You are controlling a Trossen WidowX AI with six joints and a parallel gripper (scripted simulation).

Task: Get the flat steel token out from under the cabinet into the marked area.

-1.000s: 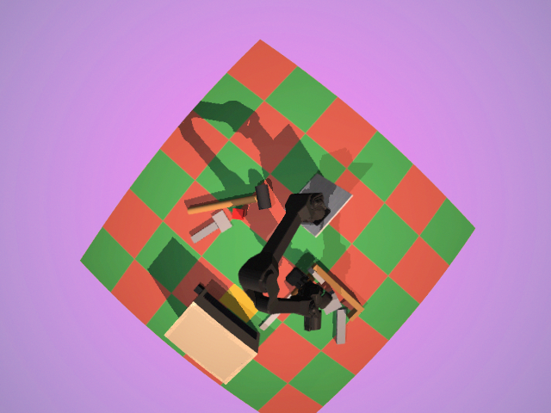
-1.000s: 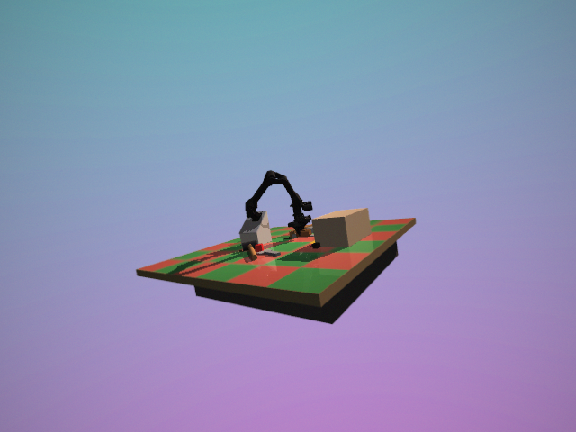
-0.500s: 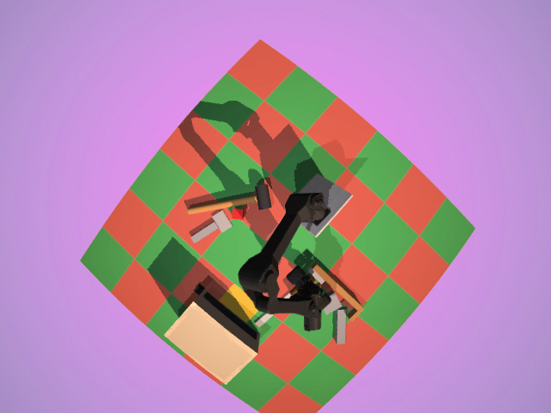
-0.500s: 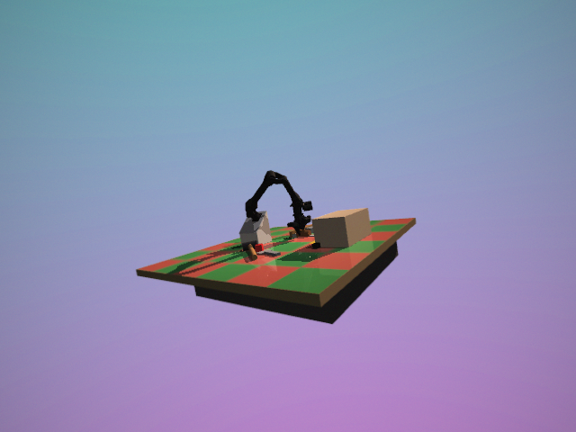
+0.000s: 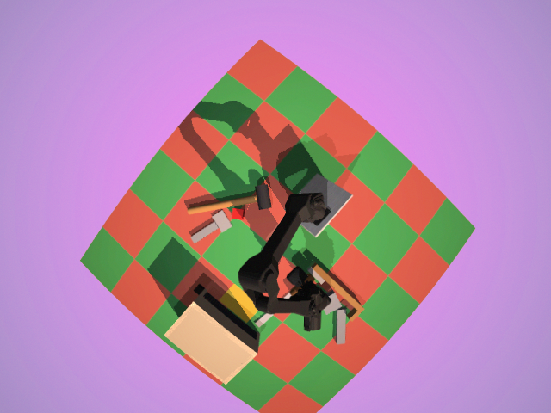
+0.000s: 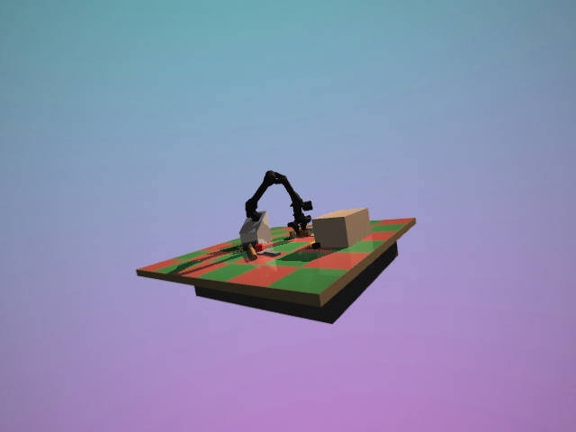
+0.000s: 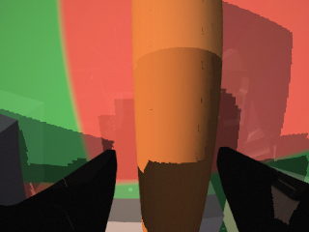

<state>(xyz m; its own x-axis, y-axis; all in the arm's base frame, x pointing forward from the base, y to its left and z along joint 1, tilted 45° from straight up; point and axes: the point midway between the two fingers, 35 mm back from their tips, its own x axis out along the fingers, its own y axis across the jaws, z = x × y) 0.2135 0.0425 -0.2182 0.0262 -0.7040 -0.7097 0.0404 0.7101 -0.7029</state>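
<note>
Right now my gripper tip is 50 mm past the pale bar and 10 mm to the right of it. Also, from my gripper tip: grey block 130 mm to the left, 10 mm above; grey bar 250 mm to the left, 40 mm ahead; red cube 380 mm to the right, 10 mm behind, 10 mm above.
</note>
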